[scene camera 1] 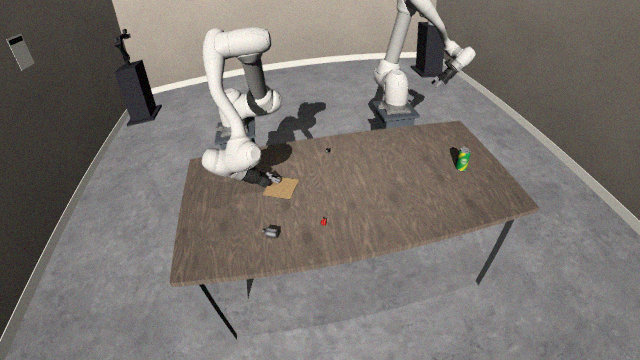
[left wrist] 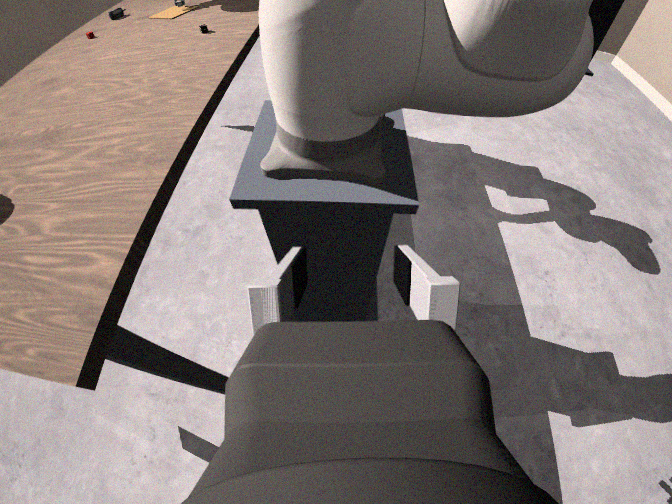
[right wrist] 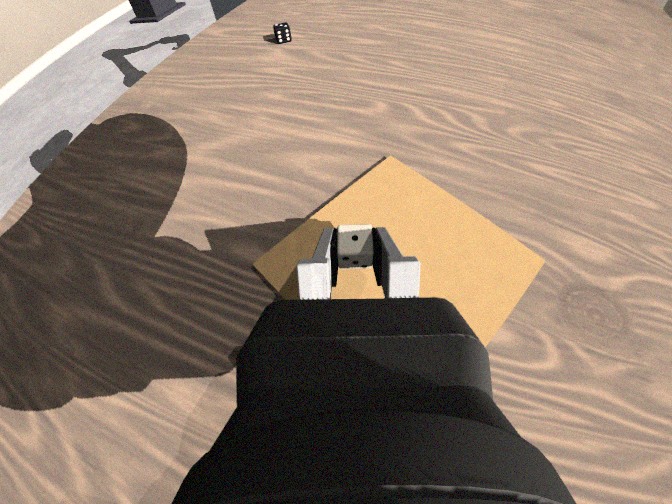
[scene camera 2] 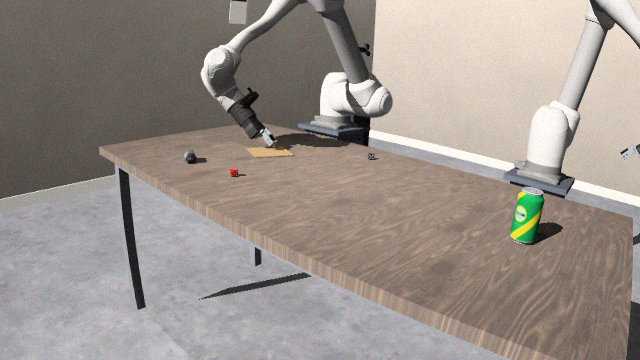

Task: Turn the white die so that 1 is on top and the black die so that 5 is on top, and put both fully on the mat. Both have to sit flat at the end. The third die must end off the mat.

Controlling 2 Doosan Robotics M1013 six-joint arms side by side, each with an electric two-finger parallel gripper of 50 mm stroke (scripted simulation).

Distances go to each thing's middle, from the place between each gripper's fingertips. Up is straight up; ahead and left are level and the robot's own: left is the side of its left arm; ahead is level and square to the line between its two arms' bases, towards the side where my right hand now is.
Scene:
I see the tan mat (right wrist: 466, 259) 4 cm below my right hand (scene camera 2: 273, 143), 2 cm to the left of it and 2 cm ahead of it. Round my right hand: white die (right wrist: 354, 242): 1 cm to the left, 1 cm below.
I see my left gripper 67 cm short of the white die, 116 cm to the left of it and 13 cm above it. Round my left hand: tan mat: 70 cm ahead, 115 cm to the right, 16 cm below.

